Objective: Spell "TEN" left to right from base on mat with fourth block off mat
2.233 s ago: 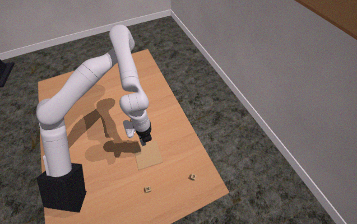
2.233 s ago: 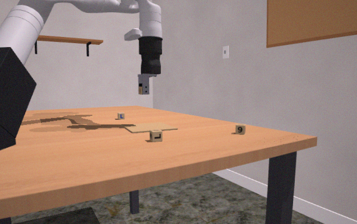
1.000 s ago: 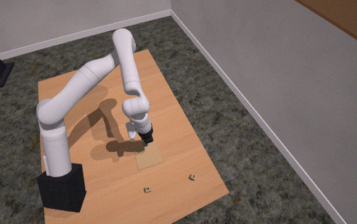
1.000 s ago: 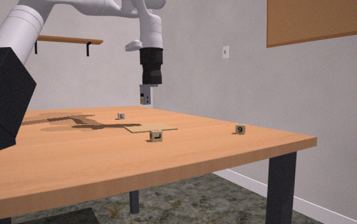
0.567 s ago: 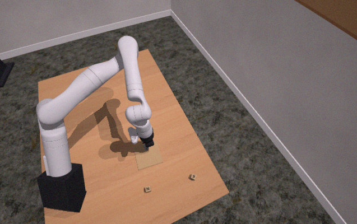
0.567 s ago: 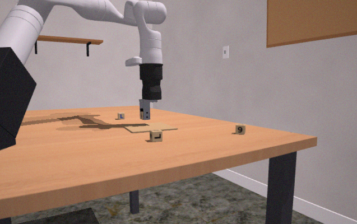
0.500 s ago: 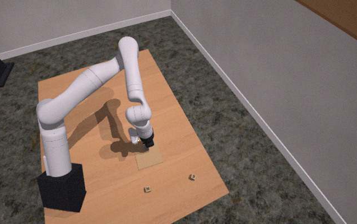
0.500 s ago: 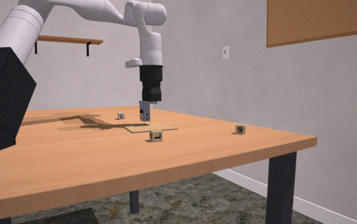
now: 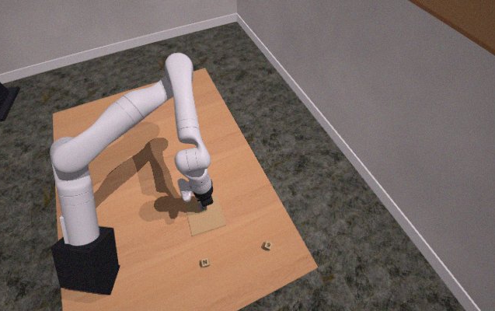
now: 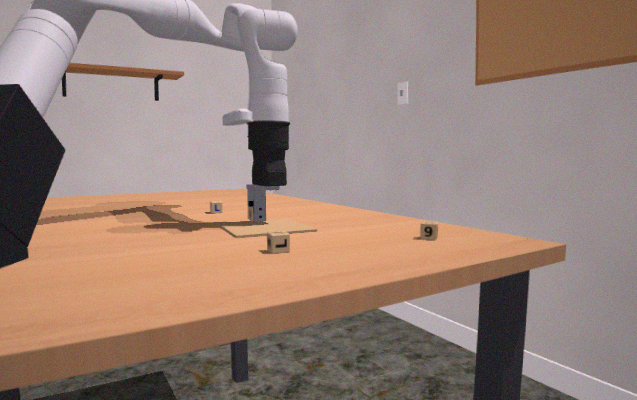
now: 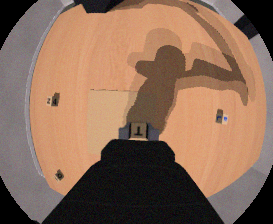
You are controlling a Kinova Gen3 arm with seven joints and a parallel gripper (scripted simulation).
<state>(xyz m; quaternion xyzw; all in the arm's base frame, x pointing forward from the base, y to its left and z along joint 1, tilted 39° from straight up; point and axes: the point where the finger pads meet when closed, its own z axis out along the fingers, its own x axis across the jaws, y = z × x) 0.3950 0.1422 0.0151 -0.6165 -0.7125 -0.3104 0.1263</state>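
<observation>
Now: hand 40 mm to the left of the mat, 20 mm above it and 10 mm short of it.
</observation>
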